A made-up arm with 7 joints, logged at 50 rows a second.
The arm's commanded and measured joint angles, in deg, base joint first. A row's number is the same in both.
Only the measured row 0 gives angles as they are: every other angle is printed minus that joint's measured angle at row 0.
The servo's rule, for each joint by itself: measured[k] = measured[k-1] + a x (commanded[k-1-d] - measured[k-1]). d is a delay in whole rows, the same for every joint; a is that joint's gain. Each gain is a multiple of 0.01, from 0.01 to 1. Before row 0 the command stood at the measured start. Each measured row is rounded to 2 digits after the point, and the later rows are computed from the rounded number. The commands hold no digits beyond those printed.
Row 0, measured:
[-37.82 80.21 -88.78 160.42 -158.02 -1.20 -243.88]
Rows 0 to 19, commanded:
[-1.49 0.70 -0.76 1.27 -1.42 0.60 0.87]
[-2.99 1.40 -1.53 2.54 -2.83 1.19 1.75]
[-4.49 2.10 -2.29 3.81 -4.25 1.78 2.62]
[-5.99 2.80 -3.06 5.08 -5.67 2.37 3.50]
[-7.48 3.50 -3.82 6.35 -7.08 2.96 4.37]
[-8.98 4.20 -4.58 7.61 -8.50 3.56 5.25]
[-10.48 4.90 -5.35 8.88 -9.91 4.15 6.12]
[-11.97 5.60 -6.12 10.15 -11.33 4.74 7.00]
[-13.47 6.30 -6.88 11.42 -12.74 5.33 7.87]
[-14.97 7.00 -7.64 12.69 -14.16 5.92 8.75]
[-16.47 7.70 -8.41 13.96 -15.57 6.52 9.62]
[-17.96 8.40 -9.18 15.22 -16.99 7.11 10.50]
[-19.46 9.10 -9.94 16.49 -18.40 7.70 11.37]
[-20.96 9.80 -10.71 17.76 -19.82 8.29 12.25]
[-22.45 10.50 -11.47 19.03 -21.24 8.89 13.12]
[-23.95 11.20 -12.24 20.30 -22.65 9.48 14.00]
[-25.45 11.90 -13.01 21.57 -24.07 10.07 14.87]
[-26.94 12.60 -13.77 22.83 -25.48 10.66 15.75]
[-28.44 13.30 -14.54 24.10 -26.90 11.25 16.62]
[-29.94 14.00 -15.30 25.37 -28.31 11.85 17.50]
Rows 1 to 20, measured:
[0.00 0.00 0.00 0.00 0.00 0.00 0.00]
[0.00 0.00 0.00 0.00 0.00 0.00 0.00]
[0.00 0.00 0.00 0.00 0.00 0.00 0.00]
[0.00 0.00 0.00 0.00 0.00 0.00 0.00]
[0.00 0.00 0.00 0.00 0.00 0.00 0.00]
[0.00 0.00 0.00 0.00 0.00 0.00 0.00]
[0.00 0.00 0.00 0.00 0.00 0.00 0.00]
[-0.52 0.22 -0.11 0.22 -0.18 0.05 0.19]
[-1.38 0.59 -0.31 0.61 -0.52 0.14 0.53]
[-2.47 1.06 -0.59 1.15 -1.00 0.27 0.99]
[-3.70 1.60 -0.94 1.82 -1.61 0.44 1.54]
[-5.02 2.19 -1.34 2.59 -2.32 0.64 2.16]
[-6.41 2.81 -1.79 3.44 -3.12 0.87 2.84]
[-7.83 3.46 -2.29 4.36 -4.00 1.13 3.56]
[-9.28 4.12 -2.83 5.34 -4.95 1.42 4.32]
[-10.75 4.80 -3.40 6.37 -5.96 1.73 5.10]
[-12.23 5.48 -3.99 7.44 -7.03 2.07 5.90]
[-13.71 6.17 -4.61 8.55 -8.14 2.43 6.72]
[-15.20 6.86 -5.25 9.68 -9.29 2.80 7.55]
[-16.69 7.55 -5.91 10.84 -10.47 3.19 8.39]
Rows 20 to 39, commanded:
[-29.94 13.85 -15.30 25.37 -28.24 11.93 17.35]
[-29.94 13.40 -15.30 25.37 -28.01 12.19 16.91]
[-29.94 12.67 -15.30 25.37 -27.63 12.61 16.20]
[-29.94 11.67 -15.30 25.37 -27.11 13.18 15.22]
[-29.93 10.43 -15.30 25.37 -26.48 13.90 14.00]
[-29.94 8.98 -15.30 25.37 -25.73 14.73 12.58]
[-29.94 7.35 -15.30 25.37 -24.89 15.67 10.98]
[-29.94 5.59 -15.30 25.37 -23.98 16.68 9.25]
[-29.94 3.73 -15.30 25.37 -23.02 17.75 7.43]
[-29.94 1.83 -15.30 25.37 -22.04 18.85 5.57]
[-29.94 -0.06 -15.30 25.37 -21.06 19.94 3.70]
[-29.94 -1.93 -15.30 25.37 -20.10 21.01 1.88]
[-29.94 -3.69 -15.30 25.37 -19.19 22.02 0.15]
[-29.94 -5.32 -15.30 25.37 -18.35 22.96 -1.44]
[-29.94 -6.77 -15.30 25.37 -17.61 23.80 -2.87]
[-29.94 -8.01 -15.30 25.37 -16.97 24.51 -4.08]
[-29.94 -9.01 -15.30 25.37 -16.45 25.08 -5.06]
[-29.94 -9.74 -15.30 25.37 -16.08 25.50 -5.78]
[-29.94 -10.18 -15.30 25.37 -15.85 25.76 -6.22]
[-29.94 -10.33 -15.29 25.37 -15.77 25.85 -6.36]
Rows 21 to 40, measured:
[-18.18 8.25 -6.58 12.02 -11.69 3.60 9.24]
[-19.67 8.95 -7.26 13.21 -12.93 4.02 10.09]
[-21.17 9.65 -7.96 14.42 -14.19 4.46 10.95]
[-22.67 10.35 -8.67 15.64 -15.47 4.91 11.81]
[-24.16 11.05 -9.38 16.86 -16.77 5.37 12.68]
[-25.66 11.75 -10.10 18.09 -18.09 5.84 13.55]
[-27.16 12.45 -10.83 19.33 -19.42 6.32 14.42]
[-28.13 12.88 -11.46 20.36 -20.57 6.77 15.06]
[-28.76 13.04 -12.00 21.21 -21.54 7.20 15.47]
[-29.17 12.93 -12.46 21.92 -22.33 7.63 15.63]
[-29.44 12.54 -12.86 22.51 -22.95 8.07 15.54]
[-29.61 11.89 -13.20 23.00 -23.41 8.54 15.20]
[-29.73 10.99 -13.49 23.40 -23.71 9.04 14.62]
[-29.80 9.86 -13.74 23.73 -23.86 9.57 13.82]
[-29.85 8.54 -13.96 24.01 -23.88 10.14 12.81]
[-29.88 7.05 -14.15 24.24 -23.77 10.75 11.63]
[-29.90 5.43 -14.31 24.43 -23.55 11.40 10.30]
[-29.91 3.73 -14.45 24.59 -23.23 12.08 8.85]
[-29.92 1.98 -14.57 24.72 -22.82 12.79 7.32]
[-29.93 0.22 -14.67 24.83 -22.35 13.53 5.74]

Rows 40 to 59, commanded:
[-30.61 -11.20 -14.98 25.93 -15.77 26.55 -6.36]
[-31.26 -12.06 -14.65 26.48 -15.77 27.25 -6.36]
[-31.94 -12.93 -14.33 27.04 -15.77 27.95 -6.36]
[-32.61 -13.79 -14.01 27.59 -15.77 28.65 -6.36]
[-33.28 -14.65 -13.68 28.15 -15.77 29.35 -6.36]
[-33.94 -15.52 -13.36 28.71 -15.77 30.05 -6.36]
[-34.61 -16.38 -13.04 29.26 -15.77 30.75 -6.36]
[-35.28 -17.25 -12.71 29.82 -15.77 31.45 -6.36]
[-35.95 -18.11 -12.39 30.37 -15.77 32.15 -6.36]
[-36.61 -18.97 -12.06 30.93 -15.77 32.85 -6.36]
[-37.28 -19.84 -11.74 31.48 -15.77 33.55 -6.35]
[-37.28 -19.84 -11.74 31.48 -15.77 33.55 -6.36]
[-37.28 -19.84 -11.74 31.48 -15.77 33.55 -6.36]
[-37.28 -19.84 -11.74 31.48 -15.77 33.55 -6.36]
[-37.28 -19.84 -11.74 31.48 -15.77 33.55 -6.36]
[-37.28 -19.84 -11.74 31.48 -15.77 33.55 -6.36]
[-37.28 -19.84 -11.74 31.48 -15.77 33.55 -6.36]
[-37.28 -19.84 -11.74 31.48 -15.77 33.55 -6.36]
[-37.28 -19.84 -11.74 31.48 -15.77 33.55 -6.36]
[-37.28 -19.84 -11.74 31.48 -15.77 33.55 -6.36]
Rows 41 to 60, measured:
[-29.93 -1.50 -14.76 24.92 -21.83 14.28 4.16]
[-29.93 -3.13 -14.84 25.00 -21.28 15.04 2.61]
[-29.93 -4.64 -14.90 25.06 -20.72 15.80 1.14]
[-29.93 -5.99 -14.96 25.11 -20.16 16.54 -0.22]
[-29.93 -7.15 -15.01 25.15 -19.63 17.26 -1.44]
[-29.93 -8.09 -15.05 25.19 -19.14 17.94 -2.49]
[-29.93 -8.78 -15.08 25.22 -18.70 18.57 -3.34]
[-30.17 -9.53 -15.07 25.34 -18.32 19.21 -4.00]
[-30.55 -10.31 -15.01 25.53 -17.99 19.85 -4.52]
[-31.04 -11.12 -14.91 25.79 -17.70 20.50 -4.92]
[-31.59 -11.95 -14.78 26.10 -17.45 21.15 -5.24]
[-32.18 -12.79 -14.63 26.45 -17.23 21.81 -5.49]
[-32.80 -13.64 -14.45 26.83 -17.04 22.47 -5.68]
[-33.43 -14.49 -14.25 27.24 -16.87 23.13 -5.83]
[-34.08 -15.35 -14.03 27.68 -16.73 23.80 -5.95]
[-34.73 -16.21 -13.80 28.14 -16.61 24.47 -6.04]
[-35.39 -17.07 -13.56 28.61 -16.50 25.14 -6.11]
[-36.05 -17.93 -13.31 29.10 -16.41 25.81 -6.16]
[-36.48 -18.52 -13.09 29.50 -16.33 26.43 -6.20]
[-36.76 -18.93 -12.90 29.84 -16.26 27.00 -6.24]

